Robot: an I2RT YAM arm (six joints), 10 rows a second.
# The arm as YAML. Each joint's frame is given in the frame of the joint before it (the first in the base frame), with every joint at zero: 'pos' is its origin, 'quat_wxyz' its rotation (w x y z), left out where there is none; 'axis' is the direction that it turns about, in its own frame. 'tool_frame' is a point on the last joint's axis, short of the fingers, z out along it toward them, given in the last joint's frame.
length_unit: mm
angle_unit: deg
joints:
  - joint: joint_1
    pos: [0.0, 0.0, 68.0]
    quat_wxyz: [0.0, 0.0, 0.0, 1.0]
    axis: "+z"
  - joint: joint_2
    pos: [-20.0, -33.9, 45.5]
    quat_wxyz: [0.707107, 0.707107, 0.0, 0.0]
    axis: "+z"
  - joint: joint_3
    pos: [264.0, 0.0, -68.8]
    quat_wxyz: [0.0, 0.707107, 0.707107, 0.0]
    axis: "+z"
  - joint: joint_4
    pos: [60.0, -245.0, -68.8]
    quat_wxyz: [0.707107, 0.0, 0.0, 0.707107]
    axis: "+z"
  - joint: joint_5
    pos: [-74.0, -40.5, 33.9]
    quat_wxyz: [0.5, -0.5, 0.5, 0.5]
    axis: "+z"
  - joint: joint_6
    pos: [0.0, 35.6, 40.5]
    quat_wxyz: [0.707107, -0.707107, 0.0, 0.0]
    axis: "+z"
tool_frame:
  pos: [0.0, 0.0, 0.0]
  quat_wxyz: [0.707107, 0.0, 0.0, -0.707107]
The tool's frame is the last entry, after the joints.
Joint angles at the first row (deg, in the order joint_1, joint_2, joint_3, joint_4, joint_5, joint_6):
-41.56 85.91 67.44 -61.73 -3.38 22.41
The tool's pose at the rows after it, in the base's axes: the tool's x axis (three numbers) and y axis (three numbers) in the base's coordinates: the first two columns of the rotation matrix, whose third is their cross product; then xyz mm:
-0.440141 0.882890 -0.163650 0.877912 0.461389 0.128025 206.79 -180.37 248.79
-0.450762 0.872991 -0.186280 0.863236 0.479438 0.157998 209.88 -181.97 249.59
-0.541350 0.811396 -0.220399 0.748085 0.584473 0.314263 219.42 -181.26 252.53
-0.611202 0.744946 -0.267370 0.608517 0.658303 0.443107 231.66 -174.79 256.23
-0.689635 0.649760 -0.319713 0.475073 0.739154 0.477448 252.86 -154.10 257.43
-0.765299 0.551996 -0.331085 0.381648 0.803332 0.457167 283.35 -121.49 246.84
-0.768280 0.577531 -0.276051 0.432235 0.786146 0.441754 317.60 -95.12 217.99
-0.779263 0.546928 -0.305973 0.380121 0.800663 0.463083 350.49 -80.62 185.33
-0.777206 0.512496 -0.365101 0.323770 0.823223 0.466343 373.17 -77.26 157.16
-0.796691 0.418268 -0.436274 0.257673 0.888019 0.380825 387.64 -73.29 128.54
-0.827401 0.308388 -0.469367 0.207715 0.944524 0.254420 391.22 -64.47 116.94
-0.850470 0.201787 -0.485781 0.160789 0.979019 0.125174 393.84 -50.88 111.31
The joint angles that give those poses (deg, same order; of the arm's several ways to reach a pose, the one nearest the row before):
-41.54 85.91 67.44 -60.03 -3.42 21.69
-41.54 85.91 67.44 -58.22 -4.80 20.84
-41.41 85.91 67.44 -54.41 -14.94 15.03
-39.90 85.93 67.44 -51.07 -24.05 11.33
-34.50 86.28 67.44 -48.01 -27.11 9.37
-26.04 88.86 67.44 -44.58 -25.37 10.20
-18.89 95.05 67.44 -38.65 -21.17 18.61
-15.03 102.21 67.44 -28.56 -21.43 20.51
-13.65 108.18 67.44 -19.18 -21.39 19.75
-12.27 113.49 67.44 -12.75 -17.63 14.55
-10.41 115.26 67.44 -11.95 -11.86 9.04
-7.86 116.07 67.44 -11.73 -5.54 4.82

